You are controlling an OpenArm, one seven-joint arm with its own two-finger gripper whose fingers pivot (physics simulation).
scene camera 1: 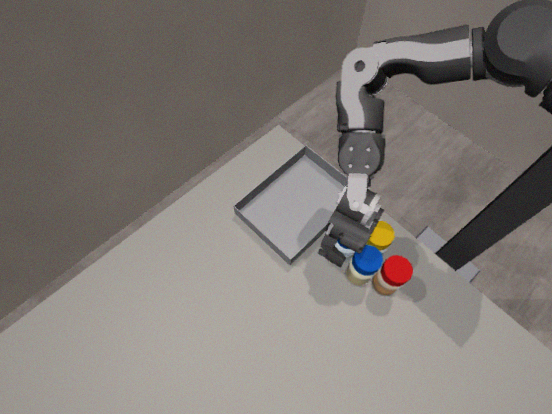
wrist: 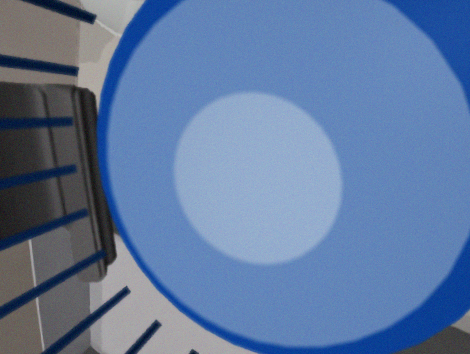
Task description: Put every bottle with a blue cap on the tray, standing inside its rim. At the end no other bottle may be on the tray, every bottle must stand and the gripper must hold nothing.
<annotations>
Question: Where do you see a blue-capped bottle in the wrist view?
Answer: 274, 176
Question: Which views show the grey tray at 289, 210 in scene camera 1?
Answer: Scene camera 1 and the wrist view: all of them.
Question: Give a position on a grey tray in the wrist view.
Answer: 60, 309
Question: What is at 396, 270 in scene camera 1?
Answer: A red-capped bottle.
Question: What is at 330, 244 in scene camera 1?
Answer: The gripper.
</annotations>
